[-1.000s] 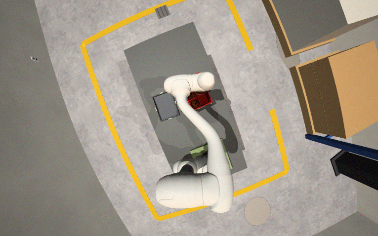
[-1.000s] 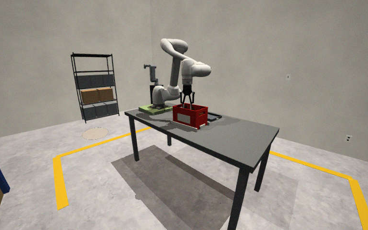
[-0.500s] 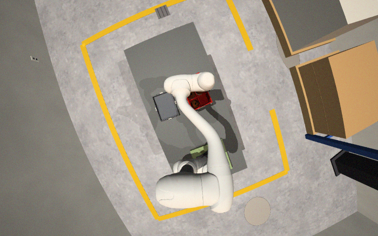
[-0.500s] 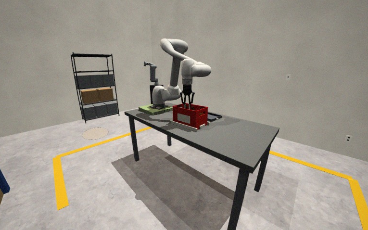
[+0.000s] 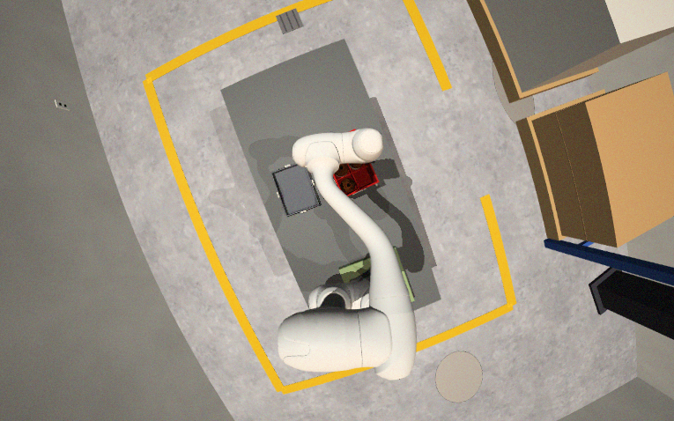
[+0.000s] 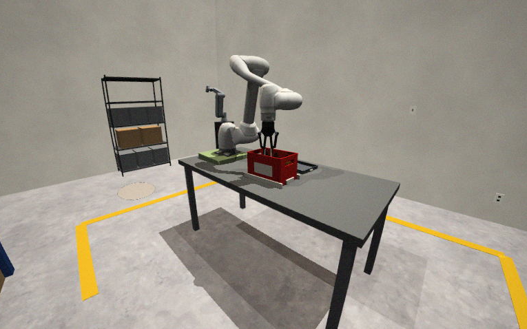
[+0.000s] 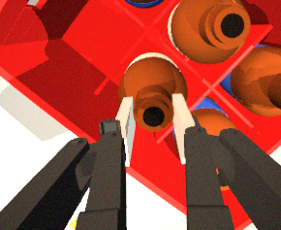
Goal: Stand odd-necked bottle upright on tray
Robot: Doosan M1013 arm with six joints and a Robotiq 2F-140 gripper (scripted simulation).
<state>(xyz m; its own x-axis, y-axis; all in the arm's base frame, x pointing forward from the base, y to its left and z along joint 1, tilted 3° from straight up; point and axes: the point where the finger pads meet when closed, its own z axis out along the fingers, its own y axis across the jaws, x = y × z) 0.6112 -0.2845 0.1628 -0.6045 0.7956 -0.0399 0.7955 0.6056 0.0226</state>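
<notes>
My hand is 5 cm to the right of the red crate and 9 cm above it. From my hand the other things lie so: dark grey tray 6 cm ahead, 35 cm to the left, 16 cm below.
</notes>
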